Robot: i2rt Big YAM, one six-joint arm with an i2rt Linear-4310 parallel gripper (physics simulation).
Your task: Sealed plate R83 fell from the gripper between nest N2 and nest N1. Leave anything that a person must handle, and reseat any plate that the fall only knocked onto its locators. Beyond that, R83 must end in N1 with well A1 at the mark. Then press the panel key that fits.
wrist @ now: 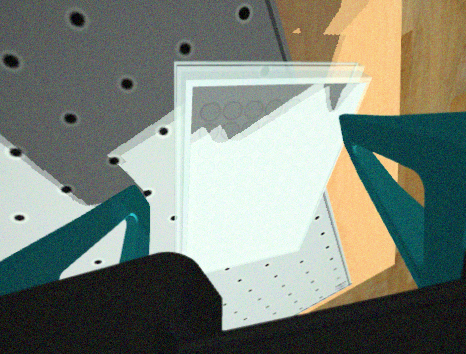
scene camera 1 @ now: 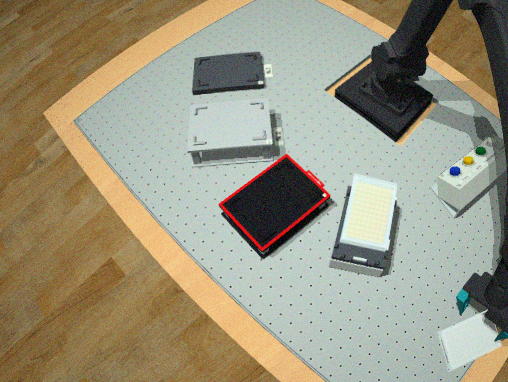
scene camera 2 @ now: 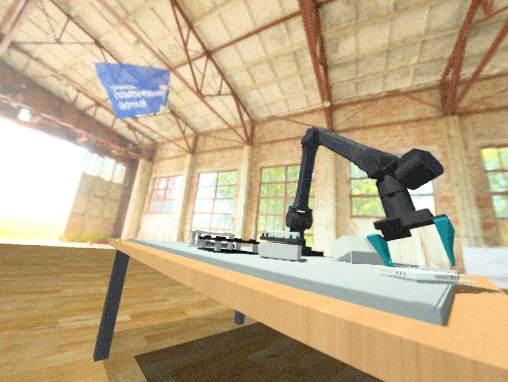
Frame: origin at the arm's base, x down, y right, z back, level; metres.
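Seen in the pictures: gripper, fingertip midpoint: [wrist: 235,164] [scene camera 1: 478,325] [scene camera 2: 420,269]; arm's base, link origin: [scene camera 1: 387,95].
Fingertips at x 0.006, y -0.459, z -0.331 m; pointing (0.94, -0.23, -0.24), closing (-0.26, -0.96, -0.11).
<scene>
Pixels of each thing's top centre, then the offset from my fingertips to it. Level surfaces: height alone.
- plate with pale yellow wells, top centre: [scene camera 1: 371,208] [scene camera 2: 284,230] dx -0.066, dy +0.321, dz +0.023 m
- dark-topped grey base, top centre: [scene camera 1: 365,229] [scene camera 2: 282,243] dx -0.025, dy +0.313, dz +0.004 m
- Nest N1, top centre: [scene camera 1: 228,120] [scene camera 2: 214,231] dx -0.050, dy +0.650, dz +0.010 m
- nest N2, top centre: [scene camera 1: 226,67] [scene camera 2: 218,241] dx -0.008, dy +0.796, dz +0.150 m
- panel, top centre: [scene camera 1: 484,158] [scene camera 2: 359,237] dx -0.069, dy +0.181, dz +0.286 m
- black rectangular fixture with a red rim, top centre: [scene camera 1: 275,198] [scene camera 2: 230,237] dx -0.031, dy +0.476, dz -0.055 m
- perforated grey board, surface height: dx +0.015 m
My gripper [scene camera 1: 481,321] [scene camera 2: 422,265] [wrist: 235,164] is open and empty, its teal fingers spread wide over a clear, white-looking plate [scene camera 1: 467,342] [scene camera 2: 419,275] [wrist: 250,200]. This plate lies at the table's near right edge; round wells show faintly through it in the wrist view. No R83 marking or A1 mark is readable. A plate with pale yellow wells [scene camera 1: 370,212] rests on a dark-topped grey base [scene camera 1: 357,266]. Nest N1 [scene camera 1: 230,122] is the raised pale grey stand, and nest N2 [scene camera 1: 227,73] is the low dark one; both are bare. The panel [scene camera 1: 446,193] has blue [scene camera 1: 455,171], yellow [scene camera 1: 468,160] and green [scene camera 1: 480,150] keys.
A black rectangular fixture with a red rim [scene camera 1: 275,202] stands between N1 and the yellow-welled plate. The arm's black base [scene camera 1: 385,102] stands at the back. The perforated grey board [scene camera 1: 300,300] has a wooden border [scene camera 1: 172,260]; the clear plate reaches over that border.
</scene>
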